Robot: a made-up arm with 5 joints.
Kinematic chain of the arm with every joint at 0, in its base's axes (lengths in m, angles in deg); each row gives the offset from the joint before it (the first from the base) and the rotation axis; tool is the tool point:
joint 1: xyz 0 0 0.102 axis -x
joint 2: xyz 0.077 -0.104 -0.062 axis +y
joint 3: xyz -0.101 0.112 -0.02 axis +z
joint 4: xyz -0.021 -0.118 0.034 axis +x
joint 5: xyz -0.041 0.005 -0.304 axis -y
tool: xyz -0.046 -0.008 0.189
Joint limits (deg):
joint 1: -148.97..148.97
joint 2: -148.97..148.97
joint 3: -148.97..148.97
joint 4: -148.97..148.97
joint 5: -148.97..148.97
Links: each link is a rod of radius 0.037 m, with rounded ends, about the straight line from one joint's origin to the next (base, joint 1, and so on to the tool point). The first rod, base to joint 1, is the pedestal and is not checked.
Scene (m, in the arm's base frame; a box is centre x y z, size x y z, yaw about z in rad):
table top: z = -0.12
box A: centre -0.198 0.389 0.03 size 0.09 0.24 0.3 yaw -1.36
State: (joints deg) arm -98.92 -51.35 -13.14 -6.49 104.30
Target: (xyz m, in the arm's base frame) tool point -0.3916 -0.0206 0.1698
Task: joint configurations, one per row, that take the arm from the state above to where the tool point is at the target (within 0.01 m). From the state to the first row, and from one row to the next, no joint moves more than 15 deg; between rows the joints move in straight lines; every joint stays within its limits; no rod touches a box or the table.
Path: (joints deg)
1: -105.46 -40.48 -18.96 6.57 101.08
2: -112.01 -29.61 -24.79 19.63 97.86
3: -118.55 -18.75 -30.61 32.69 94.63
4: -117.59 -6.45 -32.31 25.89 90.32
5: -116.63 5.86 -34.00 19.09 86.01
6: -115.67 18.16 -35.69 12.29 81.70
7: -114.70 30.46 -37.39 5.49 77.38
8: -113.74 42.76 -39.08 -1.32 73.07

